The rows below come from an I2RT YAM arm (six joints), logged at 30 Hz.
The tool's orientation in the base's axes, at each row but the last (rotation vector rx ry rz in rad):
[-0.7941 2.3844 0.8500]
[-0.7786 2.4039 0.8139]
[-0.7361 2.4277 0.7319]
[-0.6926 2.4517 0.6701]
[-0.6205 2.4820 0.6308]
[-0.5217 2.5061 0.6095]
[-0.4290 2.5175 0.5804]
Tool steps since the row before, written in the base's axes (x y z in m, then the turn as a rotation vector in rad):
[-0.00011 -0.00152 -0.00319 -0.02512 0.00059 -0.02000]
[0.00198 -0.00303 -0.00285 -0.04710 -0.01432 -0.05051]
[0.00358 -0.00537 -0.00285 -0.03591 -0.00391 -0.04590]
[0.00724 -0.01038 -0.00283 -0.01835 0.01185 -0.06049]
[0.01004 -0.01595 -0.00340 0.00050 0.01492 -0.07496]
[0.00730 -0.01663 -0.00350 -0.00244 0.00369 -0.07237]
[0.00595 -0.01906 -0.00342 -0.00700 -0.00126 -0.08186]
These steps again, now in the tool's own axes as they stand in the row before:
[0.00254 -0.00218 0.00114 0.02978 0.00884 0.00814]
[0.00134 -0.00438 0.00052 0.06906 0.00137 0.01426]
[0.00092 -0.00699 -0.00014 0.05455 0.00348 0.02058]
[-0.00028 -0.01289 -0.00143 0.04462 0.00045 0.04631]
[-0.00104 -0.01897 -0.00243 0.03732 -0.01162 0.06568]
[0.00010 -0.01825 -0.00301 0.04095 -0.01870 0.05684]
[0.00051 -0.01985 -0.00404 0.05077 -0.02411 0.05994]

